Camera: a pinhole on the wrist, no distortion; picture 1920 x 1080 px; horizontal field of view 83.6 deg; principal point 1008.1 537.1 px. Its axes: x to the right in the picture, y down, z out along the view. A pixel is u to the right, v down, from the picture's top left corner.
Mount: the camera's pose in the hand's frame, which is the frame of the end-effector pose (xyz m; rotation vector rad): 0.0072 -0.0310 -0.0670 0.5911 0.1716 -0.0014
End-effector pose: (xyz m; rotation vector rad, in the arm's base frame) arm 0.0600 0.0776 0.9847 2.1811 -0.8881 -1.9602
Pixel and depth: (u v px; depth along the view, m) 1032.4 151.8 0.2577
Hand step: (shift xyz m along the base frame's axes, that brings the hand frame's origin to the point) 0.0065 0.2135 -0.1670
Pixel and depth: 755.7 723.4 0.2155
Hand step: -0.0844 0.1474 -0.0711
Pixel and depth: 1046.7 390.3 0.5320
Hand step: -0.1605 0.3720 -0.3179
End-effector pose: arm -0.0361 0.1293 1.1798 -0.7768 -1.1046 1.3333
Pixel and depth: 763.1 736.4 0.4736
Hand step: -0.2783 -0.1059 0.3340
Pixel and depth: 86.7 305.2 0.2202
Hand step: -0.0236 -0.1866 0.2008
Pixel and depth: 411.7 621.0 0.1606
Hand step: -0.0342 -0.0807 0.1247
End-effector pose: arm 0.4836 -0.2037 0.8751 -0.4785 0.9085 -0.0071
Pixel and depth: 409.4 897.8 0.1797
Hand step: 0.0775 -0.0129 0.1463
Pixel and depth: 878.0 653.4 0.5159
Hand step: 0.3721 -0.0950 0.2909
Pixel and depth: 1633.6 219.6 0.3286
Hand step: 0.2951 -0.2588 -0.0094
